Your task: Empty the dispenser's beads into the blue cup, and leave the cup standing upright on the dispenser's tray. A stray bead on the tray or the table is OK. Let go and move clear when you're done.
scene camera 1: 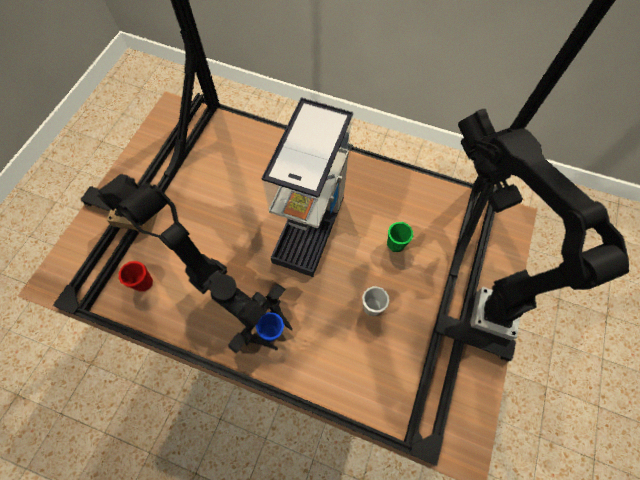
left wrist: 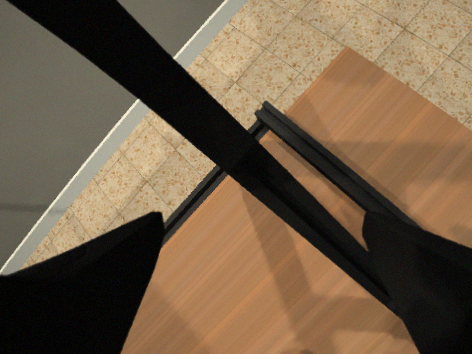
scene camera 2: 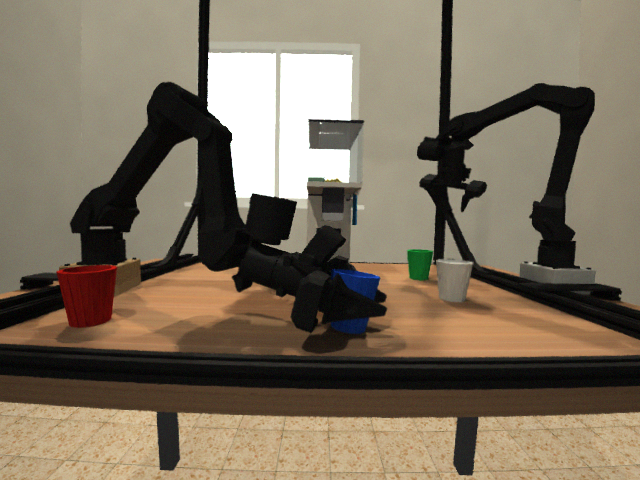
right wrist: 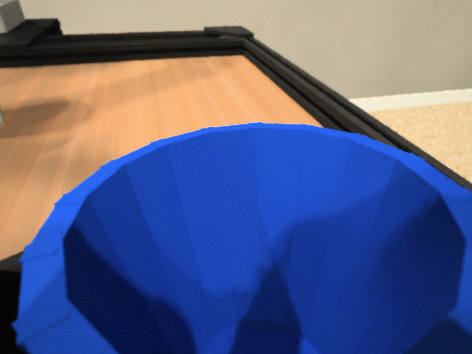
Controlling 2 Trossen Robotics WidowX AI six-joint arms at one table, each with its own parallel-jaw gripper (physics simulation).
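Places are measured from the left arm's base along level axes (x back, y right, z up), in metres.
Pixels of known places: left gripper, fingertip midpoint: (left wrist: 263, 222) (scene camera 2: 449, 208); right gripper, fingertip midpoint: (scene camera 1: 284, 339) (scene camera 2: 386, 304) (right wrist: 239, 204); left arm's base at its link origin: (scene camera 1: 499, 311) (scene camera 2: 555, 265); right arm's base at its link origin: (scene camera 2: 103, 262).
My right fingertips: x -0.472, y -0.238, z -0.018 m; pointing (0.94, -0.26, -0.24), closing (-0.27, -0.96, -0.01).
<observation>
Ahead of a thing's pixels: the offset from my right fingertips to its top centre. "spot": to the spot under its first point.
The blue cup @[dx -0.045, dy +0.010, dz +0.044 m] (scene camera 1: 269, 326) (scene camera 2: 355, 289) (right wrist: 300, 190) stands upright or nearly so near the table's front edge, its inside showing no beads. My right gripper (scene camera 1: 284, 338) (scene camera 2: 381, 303) is shut on it from the side, low over the table; in the right wrist view the cup hides most of the fingers. The dispenser @[dx -0.051, dy +0.316, dz +0.325 m] (scene camera 1: 310, 147) (scene camera 2: 313, 222) stands at the back middle, with yellowish beads @[spot: dx -0.055, dy +0.267, dz +0.198 m] (scene camera 1: 299, 202) (scene camera 2: 333, 180) inside and a blue lever @[dx +0.007, dy +0.336, dz +0.184 m] (scene camera 1: 334, 198) (scene camera 2: 354, 209) on its right. Its black slatted tray @[dx -0.055, dy +0.266, dz -0.026 m] (scene camera 1: 297, 249) holds no cup. My left gripper (scene camera 2: 453, 208) (left wrist: 263, 222) is open and empty, high at the right.
A red cup @[dx -0.412, dy +0.020, dz +0.038 m] (scene camera 1: 135, 275) (scene camera 2: 86, 297) stands at the left. A green cup @[dx +0.189, dy +0.354, dz +0.038 m] (scene camera 1: 399, 236) (scene camera 2: 419, 264) and a white cup @[dx +0.178, dy +0.160, dz +0.038 m] (scene camera 1: 375, 301) (scene camera 2: 454, 280) stand right of the tray. Black frame rails @[spot: dx -0.045, dy -0.123, dz -0.018 m] (scene camera 1: 248, 384) (scene camera 2: 320, 370) border the table, with posts at the back.
</observation>
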